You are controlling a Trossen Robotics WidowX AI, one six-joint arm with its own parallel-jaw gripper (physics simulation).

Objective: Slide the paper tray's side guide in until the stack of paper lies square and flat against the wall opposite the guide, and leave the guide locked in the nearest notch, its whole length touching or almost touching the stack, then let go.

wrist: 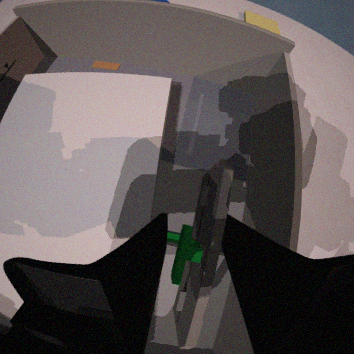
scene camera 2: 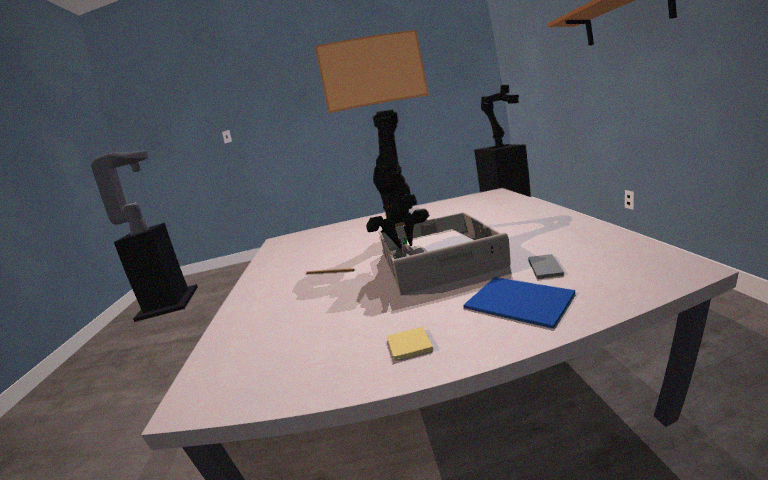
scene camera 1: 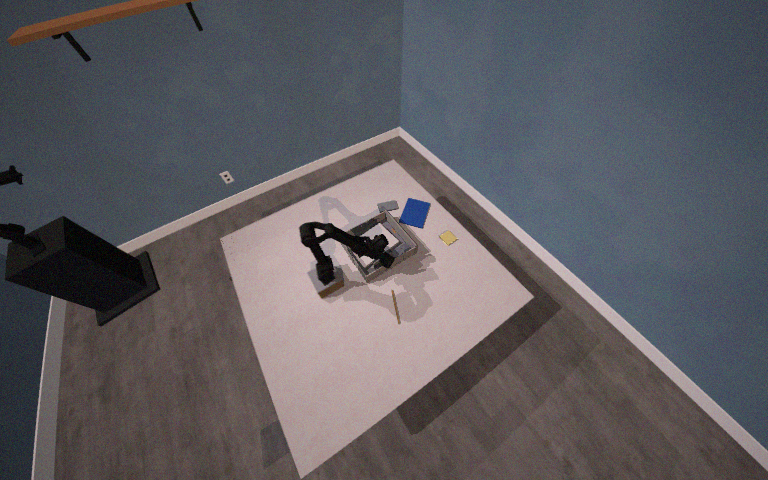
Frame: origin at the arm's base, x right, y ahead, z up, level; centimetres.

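Seen in the pictures: gripper, fingertip midpoint: (wrist: 192, 219) (scene camera 2: 405, 247) (scene camera 1: 384, 255); arm's base, origin of the base link: (scene camera 1: 326, 277).
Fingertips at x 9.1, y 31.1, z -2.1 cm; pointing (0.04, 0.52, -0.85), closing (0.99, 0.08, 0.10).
Offsets run from my fingertips to a thing's middle. "spot": to the spot under its first point.
A grey paper tray {dx -9.1, dy +2.5, dz -1.4 cm} (scene camera 1: 407, 234) (scene camera 2: 449, 272) (wrist: 140, 35) stands on the white table. A white stack of paper {dx -11.5, dy +0.6, dz -3.2 cm} (scene camera 2: 445, 239) (wrist: 98, 105) lies in it, on the left in the wrist view. The grey side guide {spot: dx +1.1, dy +1.8, dz +1.5 cm} (wrist: 218, 189) stands upright to the right of the stack, with a strip of bare tray floor between them. A green latch tab {dx -0.7, dy -1.8, dz +1.3 cm} (wrist: 184, 251) sticks out of the guide toward the stack. My gripper (scene camera 1: 387, 259) (scene camera 2: 403, 243) (wrist: 192, 219) is down in the tray. Its fingers are partly closed and straddle the guide and tab, with gaps on both sides.
A blue notebook {dx -13.3, dy +37.1, dz -5.8 cm} (scene camera 1: 415, 212) (scene camera 2: 520, 301), a small grey pad {dx -28.8, dy +27.5, dz -5.7 cm} (scene camera 1: 388, 206) (scene camera 2: 545, 265) and a yellow sticky pad {dx +13.5, dy +38.0, dz -5.6 cm} (scene camera 1: 448, 237) (scene camera 2: 410, 343) (wrist: 261, 21) lie near the tray. A pencil {dx +22.9, dy -13.2, dz -5.8 cm} (scene camera 1: 395, 307) (scene camera 2: 330, 270) lies on the table beside it.
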